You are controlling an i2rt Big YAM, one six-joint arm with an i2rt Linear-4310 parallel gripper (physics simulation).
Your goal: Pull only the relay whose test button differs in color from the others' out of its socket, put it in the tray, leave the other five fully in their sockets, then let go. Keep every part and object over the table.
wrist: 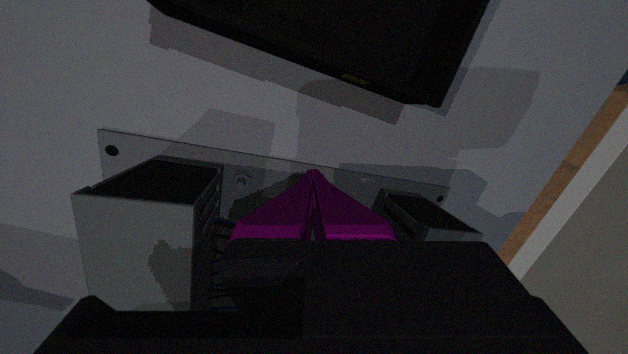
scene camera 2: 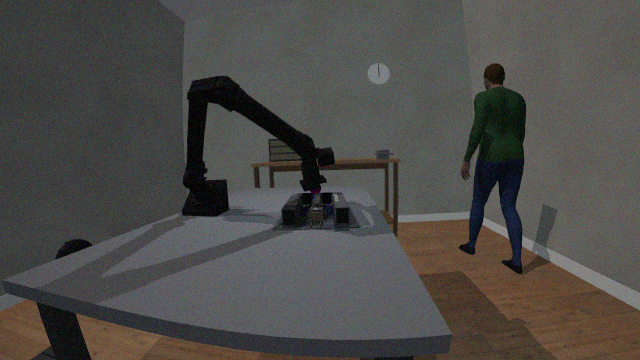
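Seen in the pictures: gripper, between the fingertips: (wrist: 313, 177); arm's base, origin of its link: (scene camera 2: 203, 194).
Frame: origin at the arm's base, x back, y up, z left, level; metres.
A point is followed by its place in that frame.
Note:
My gripper (scene camera 2: 315, 190) {x -0.478, y -0.054, z 0.088 m} (wrist: 313, 177) {x -0.478, y -0.054, z 0.088 m} is shut and empty, its magenta fingertips meeting above the middle of the panel (wrist: 135, 150) {x -0.367, y -0.077, z 0.075 m} between two wire ducts. The left duct (scene camera 2: 291, 214) {x -0.423, y -0.033, z -0.223 m} (wrist: 135, 245) {x -0.399, y -0.017, z 0.054 m} and the right duct (scene camera 2: 342, 214) {x -0.578, y -0.039, z -0.216 m} (wrist: 425, 215) {x -0.556, y -0.034, z 0.083 m} stand upright. In the scene view a beige block (scene camera 2: 316, 215) {x -0.495, y -0.050, z -0.174 m} shows at the near end of the row between them. The relays and their test buttons cannot be made out; in the wrist view the gripper covers most of the row. A large black box (wrist: 325, 35) {x -0.467, y -0.076, z 0.173 m}, which looks like the tray, is at the top of the wrist view, beyond the panel.
The panel lies on the grey table (scene camera 2: 280, 280) {x -0.452, y -0.080, z -0.547 m}, near its right edge. Blue wires (wrist: 220, 221) {x -0.424, y -0.064, z 0.039 m} show beside the left duct. The arm's base (scene camera 2: 207, 197) {x -0.036, y -0.008, z -0.031 m} stands at the table's left. A wooden desk (scene camera 2: 350, 162) stands behind. A person (scene camera 2: 500, 125) is on the floor at the right.

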